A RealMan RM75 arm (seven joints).
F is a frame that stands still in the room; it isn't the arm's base.
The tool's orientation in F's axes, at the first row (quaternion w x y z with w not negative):
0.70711 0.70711 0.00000 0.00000
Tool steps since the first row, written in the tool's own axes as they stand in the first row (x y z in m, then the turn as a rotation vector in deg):
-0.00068 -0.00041 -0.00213 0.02 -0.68 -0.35
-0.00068 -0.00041 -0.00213 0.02 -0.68 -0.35
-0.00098 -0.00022 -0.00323 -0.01 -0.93 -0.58
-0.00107 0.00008 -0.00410 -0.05 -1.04 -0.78
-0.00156 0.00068 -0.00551 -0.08 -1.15 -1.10
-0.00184 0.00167 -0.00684 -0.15 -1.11 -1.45
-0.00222 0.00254 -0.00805 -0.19 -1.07 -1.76
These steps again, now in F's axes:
-0.00068 0.00213 -0.00041 0.02 0.35 -0.68
-0.00068 0.00213 -0.00041 0.02 0.35 -0.68
-0.00098 0.00323 -0.00022 -0.01 0.58 -0.93
-0.00107 0.00410 0.00008 -0.05 0.78 -1.04
-0.00156 0.00551 0.00068 -0.08 1.10 -1.15
-0.00184 0.00684 0.00167 -0.15 1.45 -1.11
-0.00222 0.00805 0.00254 -0.19 1.76 -1.07

